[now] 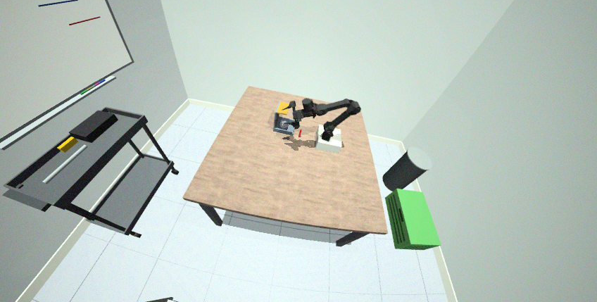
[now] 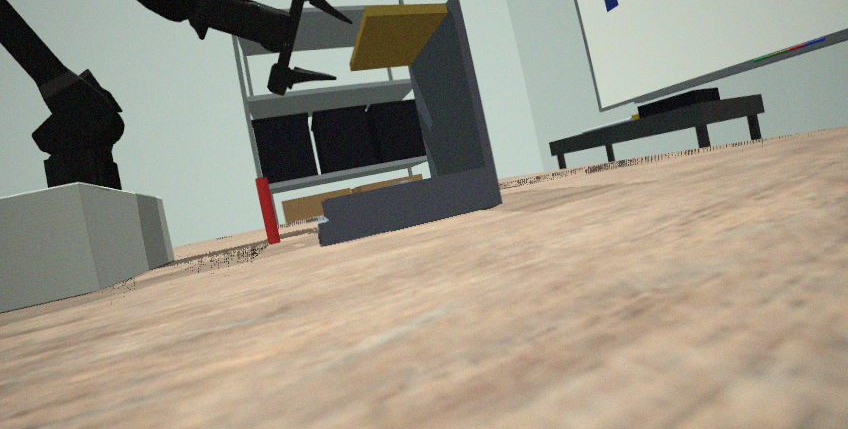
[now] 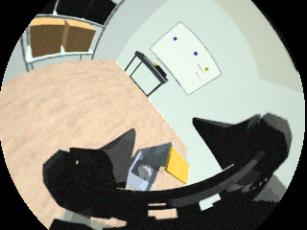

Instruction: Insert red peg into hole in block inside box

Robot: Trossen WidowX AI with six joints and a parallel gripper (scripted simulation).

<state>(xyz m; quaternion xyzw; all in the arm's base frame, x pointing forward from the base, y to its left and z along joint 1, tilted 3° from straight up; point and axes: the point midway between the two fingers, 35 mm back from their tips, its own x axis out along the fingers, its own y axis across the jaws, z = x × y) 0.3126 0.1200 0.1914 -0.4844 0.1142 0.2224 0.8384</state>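
Now: the red peg 13 cm behind my gripper tip, 13 cm to the right of it and 23 cm below it. The rest, counted from my gripper tip: yellow roof (6 cm ahead, 18 cm to the right, 7 cm below).
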